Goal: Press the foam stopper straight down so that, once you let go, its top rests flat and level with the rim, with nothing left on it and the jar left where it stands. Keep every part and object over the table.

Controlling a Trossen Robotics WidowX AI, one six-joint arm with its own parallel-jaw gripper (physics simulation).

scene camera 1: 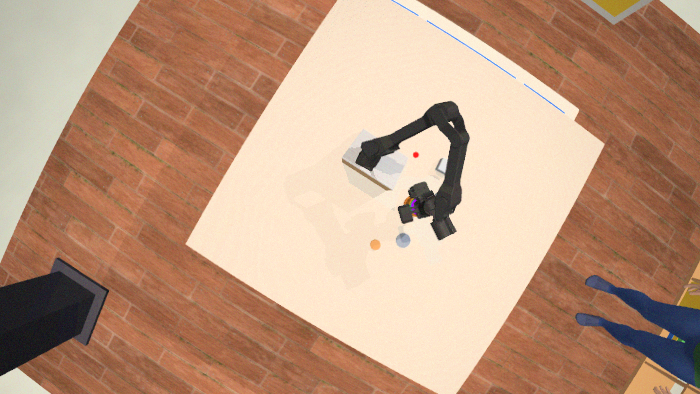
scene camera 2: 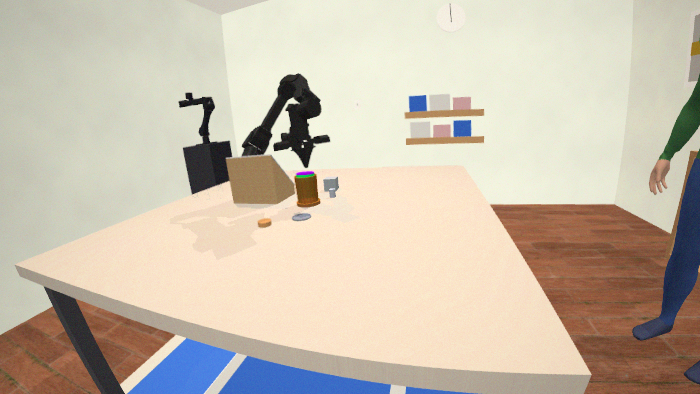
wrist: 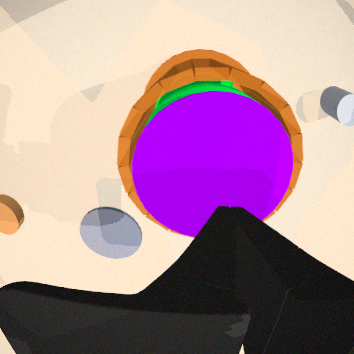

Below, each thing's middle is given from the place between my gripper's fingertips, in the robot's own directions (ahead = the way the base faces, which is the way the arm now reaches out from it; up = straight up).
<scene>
The orange-brown jar [scene camera 2: 306, 185] lies 10 mm behind my hand and 70 mm below it. From my hand the other things lie so: grey disc [wrist: 110, 232] (20 mm ahead, 140 mm to the right, 130 mm below).
</scene>
